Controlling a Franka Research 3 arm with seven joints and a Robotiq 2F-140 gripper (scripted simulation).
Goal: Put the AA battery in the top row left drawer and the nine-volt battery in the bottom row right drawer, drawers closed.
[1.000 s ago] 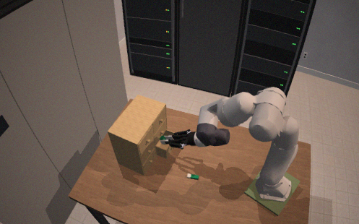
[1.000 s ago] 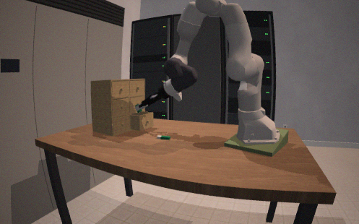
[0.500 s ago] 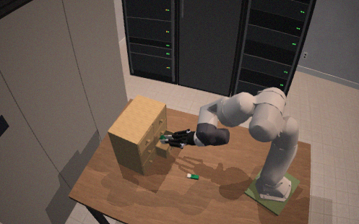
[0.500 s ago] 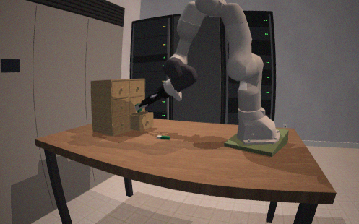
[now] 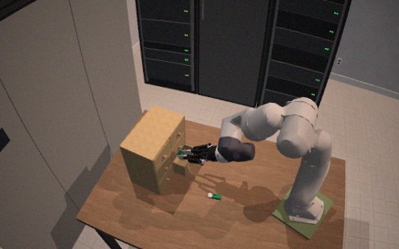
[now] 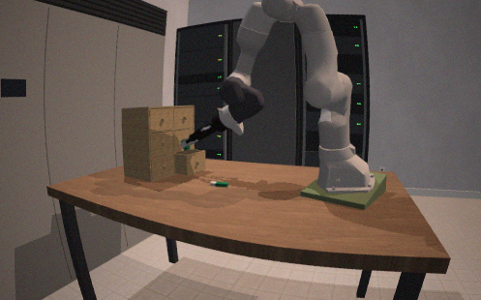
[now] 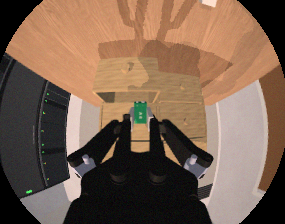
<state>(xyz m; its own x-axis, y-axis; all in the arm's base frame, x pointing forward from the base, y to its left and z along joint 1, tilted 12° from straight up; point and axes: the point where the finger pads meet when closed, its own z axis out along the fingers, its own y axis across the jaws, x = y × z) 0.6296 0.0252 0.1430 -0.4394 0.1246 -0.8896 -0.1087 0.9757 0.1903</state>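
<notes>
My hand is 20 mm short of the nine-volt battery and 20 mm above it. Also, from my hand: white-and-green cylinder (210 mm behind, 70 mm to the left, 140 mm below); AA battery (110 mm ahead, 110 mm to the left, 70 mm above).
</notes>
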